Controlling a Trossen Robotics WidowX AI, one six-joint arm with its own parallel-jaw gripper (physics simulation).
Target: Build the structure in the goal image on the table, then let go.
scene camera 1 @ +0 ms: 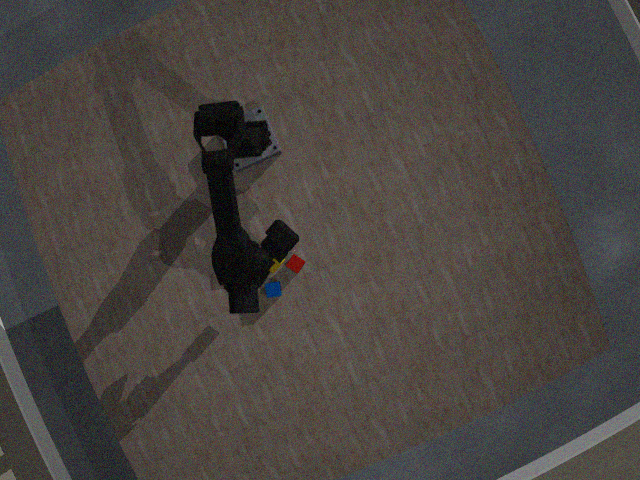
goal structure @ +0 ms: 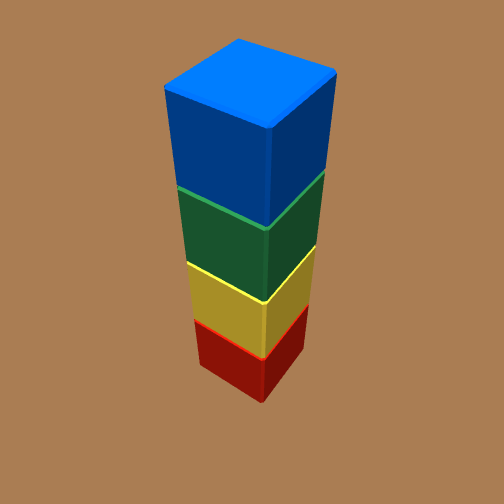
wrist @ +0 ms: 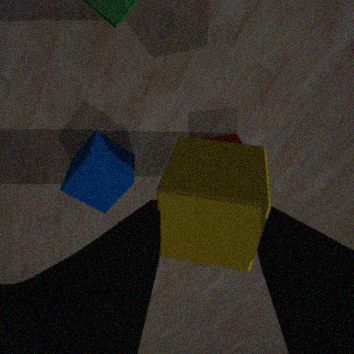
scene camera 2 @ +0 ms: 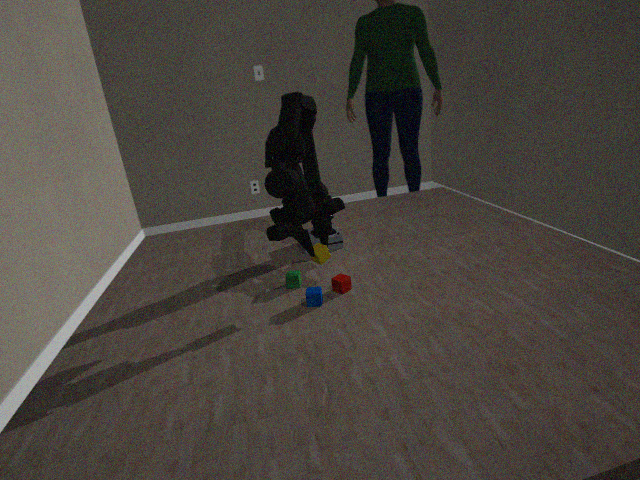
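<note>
My gripper (scene camera 2: 320, 251) (wrist: 208, 213) is shut on a yellow cube (scene camera 1: 276, 265) (scene camera 2: 322, 253) (wrist: 212, 205) and holds it above the table. A red cube (scene camera 1: 295, 263) (scene camera 2: 341, 283) sits on the table; in the wrist view a sliver of the red cube (wrist: 231, 138) shows behind the yellow one. A blue cube (scene camera 1: 272, 289) (scene camera 2: 314, 297) (wrist: 101, 172) sits on the table, apart from the red cube. A green cube (scene camera 2: 293, 279) (wrist: 114, 9) sits on the table, apart from the others; the arm hides it in scene camera 1.
The arm's grey base plate (scene camera 1: 258, 112) (scene camera 2: 335, 241) is bolted behind the cubes. Long shadows of the arm fall across the wooden table top (scene camera 1: 413, 206) (scene camera 2: 413, 361). A person (scene camera 2: 393, 56) in a green top stands near the back wall.
</note>
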